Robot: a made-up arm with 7 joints. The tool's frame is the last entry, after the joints.
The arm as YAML. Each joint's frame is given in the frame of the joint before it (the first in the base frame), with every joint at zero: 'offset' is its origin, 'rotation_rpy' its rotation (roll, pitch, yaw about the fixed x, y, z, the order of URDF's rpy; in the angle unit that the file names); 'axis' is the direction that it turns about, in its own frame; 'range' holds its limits. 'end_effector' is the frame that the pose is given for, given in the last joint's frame.
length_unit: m
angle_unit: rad
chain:
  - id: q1
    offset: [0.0, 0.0, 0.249]
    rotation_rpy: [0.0, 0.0, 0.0]
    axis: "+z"
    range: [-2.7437, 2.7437]
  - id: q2
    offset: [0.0, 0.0, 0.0]
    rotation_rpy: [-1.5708, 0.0, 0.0]
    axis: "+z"
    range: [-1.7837, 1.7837]
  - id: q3
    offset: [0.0, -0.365, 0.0]
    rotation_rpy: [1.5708, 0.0, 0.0]
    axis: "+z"
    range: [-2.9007, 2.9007]
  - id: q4
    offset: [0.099, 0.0, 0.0]
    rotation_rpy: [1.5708, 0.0, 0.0]
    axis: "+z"
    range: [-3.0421, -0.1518]
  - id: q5
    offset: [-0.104, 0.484, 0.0]
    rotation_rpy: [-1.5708, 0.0, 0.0]
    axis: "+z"
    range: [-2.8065, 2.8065]
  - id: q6
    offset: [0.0, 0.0, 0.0]
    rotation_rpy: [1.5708, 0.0, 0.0]
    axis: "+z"
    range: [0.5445, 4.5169]
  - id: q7
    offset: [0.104, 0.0, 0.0]
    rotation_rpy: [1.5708, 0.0, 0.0]
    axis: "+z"
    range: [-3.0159, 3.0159]
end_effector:
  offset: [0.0, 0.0, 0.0]
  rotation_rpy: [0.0, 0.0, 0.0]
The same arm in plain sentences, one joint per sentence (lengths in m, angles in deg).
The arm has seven revolute joints in a row. What follows holds with every joint at zero, and every direction is one of the base frame's.
The first joint lies 0.249 m along +z from the base frame's origin and turns about +z, from -157.2 to 157.2 deg.
The second joint lies at the same point as the first joint and turns about +y, from -102.2 to 102.2 deg.
The third joint lies 0.365 m along +z from the second joint and turns about +z, from -166.2 to 166.2 deg.
The fourth joint lies 0.099 m along +x from the third joint and turns about -y, from -174.3 to -8.7 deg.
The fifth joint lies 0.104 m along -x and 0.484 m along +z from the fourth joint and turns about +z, from -160.8 to 160.8 deg.
The sixth joint lies at the same point as the fifth joint and turns about -y, from 31.2 to 258.8 deg.
The seventh joint lies 0.104 m along +x from the sixth joint and turns about -z, from -172.8 to 172.8 deg.
The tool frame, which is the frame that the pose is given for, lies at the same point as the seventh joint; its axes are the base frame's turned by roll -180, pitch 0 and yaw 0 deg (as in URDF: about the fixed x, then y, then z).

